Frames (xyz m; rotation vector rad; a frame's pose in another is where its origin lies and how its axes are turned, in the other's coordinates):
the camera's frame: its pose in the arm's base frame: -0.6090 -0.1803 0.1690 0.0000 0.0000 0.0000
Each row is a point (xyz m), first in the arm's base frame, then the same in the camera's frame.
Working: the arm's base frame: its pose in the camera's frame: 0.6090 0.1803 -0.1690 0.0000 0.0000 0.0000

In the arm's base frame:
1: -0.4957 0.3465 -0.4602
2: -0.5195 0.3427 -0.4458
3: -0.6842 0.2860 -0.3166
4: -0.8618 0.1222 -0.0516
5: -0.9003 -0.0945 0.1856
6: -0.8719 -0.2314 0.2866
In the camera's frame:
1: 0.1133 0.5268 -0.6292
2: 0.0895 0.5230 -0.6148
3: -0.0752 0.4663 -0.4856
4: -0.2528 0.3025 -0.2206
5: -0.2913 0.0858 0.0166
6: -0.2629 -0.0511 0.1176

